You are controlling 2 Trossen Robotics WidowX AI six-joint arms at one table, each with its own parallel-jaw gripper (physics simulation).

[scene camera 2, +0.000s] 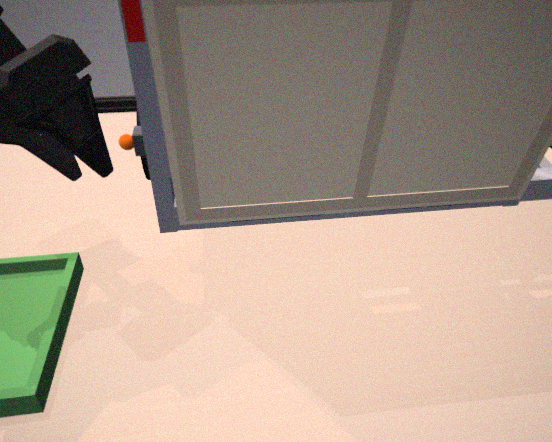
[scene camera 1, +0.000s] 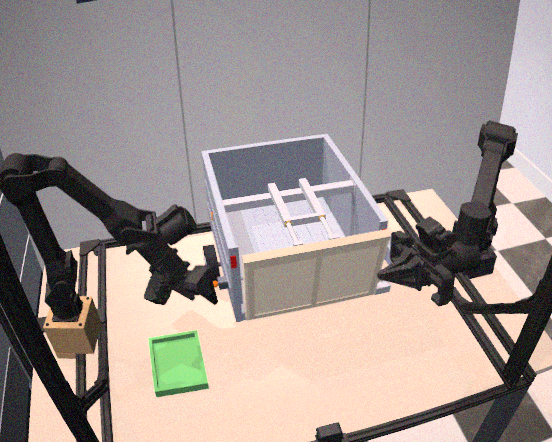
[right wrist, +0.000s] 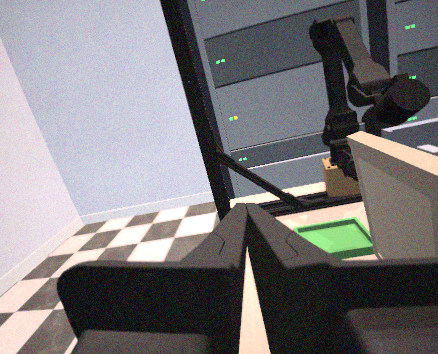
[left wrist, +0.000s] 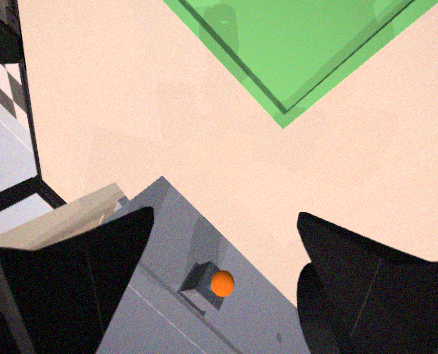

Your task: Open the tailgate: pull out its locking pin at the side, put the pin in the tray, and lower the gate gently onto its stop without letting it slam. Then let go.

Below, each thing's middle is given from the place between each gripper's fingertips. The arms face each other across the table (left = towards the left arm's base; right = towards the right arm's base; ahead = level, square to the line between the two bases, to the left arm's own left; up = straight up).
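Scene:
Grey truck bed (scene camera 1: pixel 252 191): 15 cm ahead of my left hand, 4 cm above it, 22 cm to the right of it.
Grey truck bed: 170 mm below my right hand, 380 mm ahead of it, 60 mm to the left of it.

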